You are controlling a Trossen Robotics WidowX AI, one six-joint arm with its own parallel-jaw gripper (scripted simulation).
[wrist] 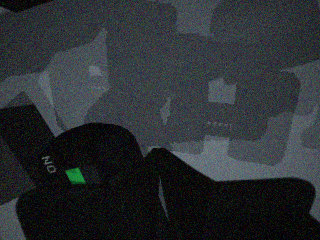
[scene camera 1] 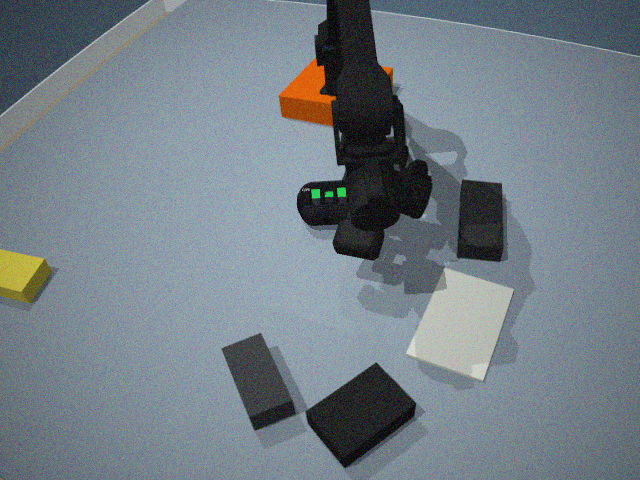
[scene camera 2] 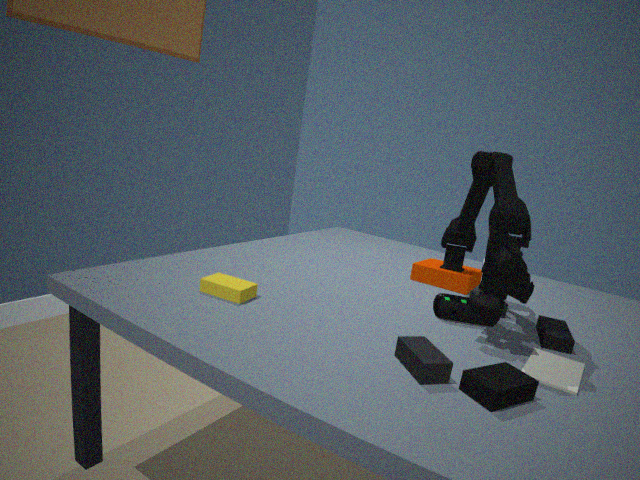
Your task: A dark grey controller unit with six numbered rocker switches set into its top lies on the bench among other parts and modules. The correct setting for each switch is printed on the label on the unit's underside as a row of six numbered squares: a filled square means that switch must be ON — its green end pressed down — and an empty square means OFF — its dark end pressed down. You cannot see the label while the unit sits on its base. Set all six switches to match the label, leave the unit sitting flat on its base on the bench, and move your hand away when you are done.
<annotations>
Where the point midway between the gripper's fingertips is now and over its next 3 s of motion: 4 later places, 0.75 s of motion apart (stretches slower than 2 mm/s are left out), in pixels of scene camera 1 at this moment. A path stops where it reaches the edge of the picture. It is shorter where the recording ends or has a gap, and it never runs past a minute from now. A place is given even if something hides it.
The gripper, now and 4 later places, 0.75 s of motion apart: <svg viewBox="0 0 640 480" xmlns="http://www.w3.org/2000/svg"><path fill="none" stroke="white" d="M377 226L376 226L382 210L385 218L385 231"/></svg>
</annotations>
